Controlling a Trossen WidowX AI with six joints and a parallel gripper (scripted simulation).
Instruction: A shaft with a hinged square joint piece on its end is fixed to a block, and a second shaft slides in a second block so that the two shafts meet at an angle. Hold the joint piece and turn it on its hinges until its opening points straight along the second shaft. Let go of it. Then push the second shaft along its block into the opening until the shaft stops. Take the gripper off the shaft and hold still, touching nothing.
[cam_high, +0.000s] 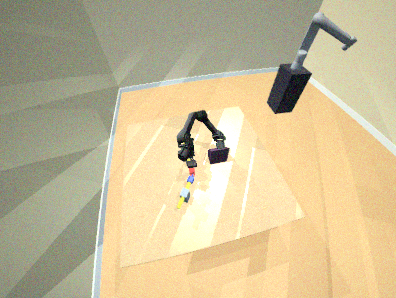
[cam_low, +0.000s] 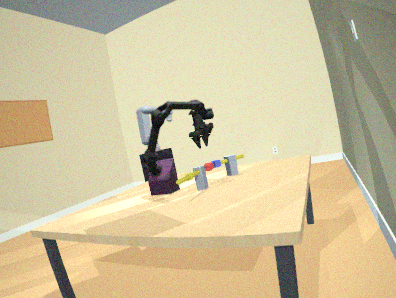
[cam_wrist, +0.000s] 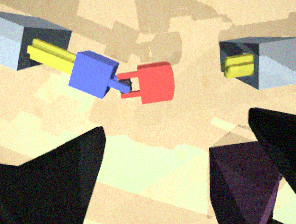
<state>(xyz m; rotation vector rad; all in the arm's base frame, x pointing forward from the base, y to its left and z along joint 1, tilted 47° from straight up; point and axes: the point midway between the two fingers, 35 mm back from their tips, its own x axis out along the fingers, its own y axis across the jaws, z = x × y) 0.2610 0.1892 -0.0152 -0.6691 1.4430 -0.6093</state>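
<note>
Now: gripper tip 2 cm to the right of the red joint piece and 12 cm above it.
</note>
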